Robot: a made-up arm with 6 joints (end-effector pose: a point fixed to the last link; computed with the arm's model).
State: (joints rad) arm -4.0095 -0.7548 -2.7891 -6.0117 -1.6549 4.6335
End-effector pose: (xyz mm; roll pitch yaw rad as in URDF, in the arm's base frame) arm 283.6 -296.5 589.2 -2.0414 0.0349 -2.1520
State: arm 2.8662 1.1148 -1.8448 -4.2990 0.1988 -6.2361
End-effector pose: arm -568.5 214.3 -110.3 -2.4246 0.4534 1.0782
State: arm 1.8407 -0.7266 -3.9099 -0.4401 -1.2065 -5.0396
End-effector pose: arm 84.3 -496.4 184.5 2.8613 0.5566 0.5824
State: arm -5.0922 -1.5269 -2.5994 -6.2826 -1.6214 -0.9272
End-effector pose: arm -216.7 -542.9 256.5 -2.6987 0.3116 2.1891
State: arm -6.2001 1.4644 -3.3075 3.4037 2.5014 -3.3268
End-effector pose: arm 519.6 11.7 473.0 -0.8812 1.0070 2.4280
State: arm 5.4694 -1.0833 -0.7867 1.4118 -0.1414 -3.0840
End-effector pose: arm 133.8 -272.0 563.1 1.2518 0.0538 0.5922
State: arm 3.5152 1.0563 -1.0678 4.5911 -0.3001 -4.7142
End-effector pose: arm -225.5 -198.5 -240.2 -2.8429 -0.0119 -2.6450
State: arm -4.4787 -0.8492 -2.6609 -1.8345 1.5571 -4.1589
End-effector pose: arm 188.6 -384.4 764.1 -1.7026 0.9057 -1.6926
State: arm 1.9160 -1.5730 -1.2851 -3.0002 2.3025 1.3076
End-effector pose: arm 117.3 -274.1 673.8 -2.0404 -0.2755 -2.5425
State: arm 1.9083 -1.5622 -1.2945 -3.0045 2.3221 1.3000
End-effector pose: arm 114.5 -274.7 673.7 -2.0598 -0.2791 -2.5464
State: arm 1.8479 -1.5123 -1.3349 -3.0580 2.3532 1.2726
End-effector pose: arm 89.9 -278.1 681.0 -2.0823 -0.2864 -2.6401
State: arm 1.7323 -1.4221 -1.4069 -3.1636 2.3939 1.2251
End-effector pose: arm 42.3 -276.7 695.4 -2.1066 -0.2935 -2.8272
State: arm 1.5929 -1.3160 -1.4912 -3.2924 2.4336 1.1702
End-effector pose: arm -12.7 -261.7 712.0 -2.1287 -0.2945 -3.0539
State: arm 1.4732 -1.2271 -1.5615 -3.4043 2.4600 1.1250
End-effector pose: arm -55.3 -238.2 725.3 -2.1423 -0.2897 3.0332
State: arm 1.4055 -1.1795 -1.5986 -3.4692 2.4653 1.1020
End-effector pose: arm -76.8 -221.0 732.8 -2.1412 -0.2847 2.9168
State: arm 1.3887 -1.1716 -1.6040 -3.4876 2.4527 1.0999
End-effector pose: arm -82.2 -216.4 735.6 -2.1268 -0.2828 2.8784
